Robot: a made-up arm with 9 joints. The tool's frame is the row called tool.
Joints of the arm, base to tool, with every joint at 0 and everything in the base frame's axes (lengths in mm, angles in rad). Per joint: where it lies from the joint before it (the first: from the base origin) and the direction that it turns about. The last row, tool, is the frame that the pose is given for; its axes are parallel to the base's.
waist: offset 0 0 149 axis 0 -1 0
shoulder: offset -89 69 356 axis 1 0 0
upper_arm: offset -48 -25 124 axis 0 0 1
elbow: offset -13 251 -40 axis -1 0 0
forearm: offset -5 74 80 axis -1 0 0
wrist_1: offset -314 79 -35 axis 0 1 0
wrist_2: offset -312 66 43 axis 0 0 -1
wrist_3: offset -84 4 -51 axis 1 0 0
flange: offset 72 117 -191 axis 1 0 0
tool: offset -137 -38 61
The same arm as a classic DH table. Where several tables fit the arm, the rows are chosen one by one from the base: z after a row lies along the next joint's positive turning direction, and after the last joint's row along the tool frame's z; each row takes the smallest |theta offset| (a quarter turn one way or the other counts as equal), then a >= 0, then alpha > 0; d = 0 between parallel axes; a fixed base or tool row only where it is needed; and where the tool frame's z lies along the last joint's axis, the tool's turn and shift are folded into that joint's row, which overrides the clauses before.
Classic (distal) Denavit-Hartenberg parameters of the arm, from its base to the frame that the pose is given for. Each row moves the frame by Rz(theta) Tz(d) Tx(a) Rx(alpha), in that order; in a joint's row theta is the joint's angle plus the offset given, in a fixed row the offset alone. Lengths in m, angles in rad.
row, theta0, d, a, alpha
base (fixed), 0, 0.149, 0, 1.5708
waist, 1.5708, -0.069, 0.356, 1.5708
shoulder, 1.5708, -0.137, 0.025, 1.5708
upper_arm, 0, 0.084, -0.251, 1.5708
elbow, -0.8243, 0, -0.109, 0
forearm, -0.7465, 0.332, 0.035, 1.5708
wrist_1, 1.5708, 0.145, 0.312, 1.5708
wrist_2, 1.5708, 0.008, 0.004, -1.5708
wrist_3, -1.0212, 0, 0.224, 0
flange, 1.0212, -0.149, -0.038, -1.5708
tool (fixed), -1.5708, 0.061, 0, 0

